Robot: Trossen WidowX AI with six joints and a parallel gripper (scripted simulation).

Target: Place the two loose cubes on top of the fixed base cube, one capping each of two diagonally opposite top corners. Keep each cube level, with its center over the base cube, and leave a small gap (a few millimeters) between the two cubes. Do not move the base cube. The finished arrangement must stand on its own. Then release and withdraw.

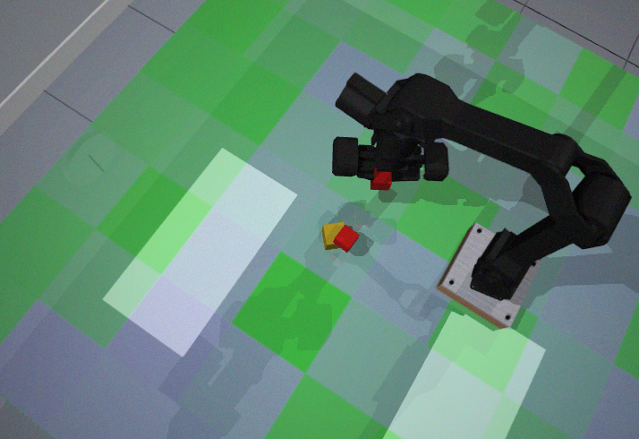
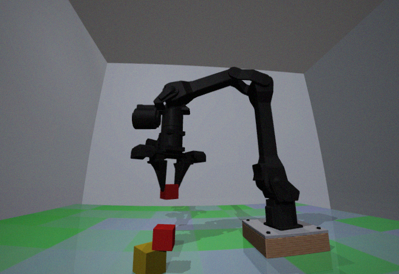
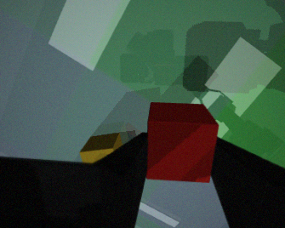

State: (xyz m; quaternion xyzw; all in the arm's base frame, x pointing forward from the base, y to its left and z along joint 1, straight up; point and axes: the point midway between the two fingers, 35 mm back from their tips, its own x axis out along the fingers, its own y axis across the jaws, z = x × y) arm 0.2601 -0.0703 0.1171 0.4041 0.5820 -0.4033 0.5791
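Right now my gripper tip is 4 cm short of the yellow base cube, 10 cm to the right of it and 11 cm above it.
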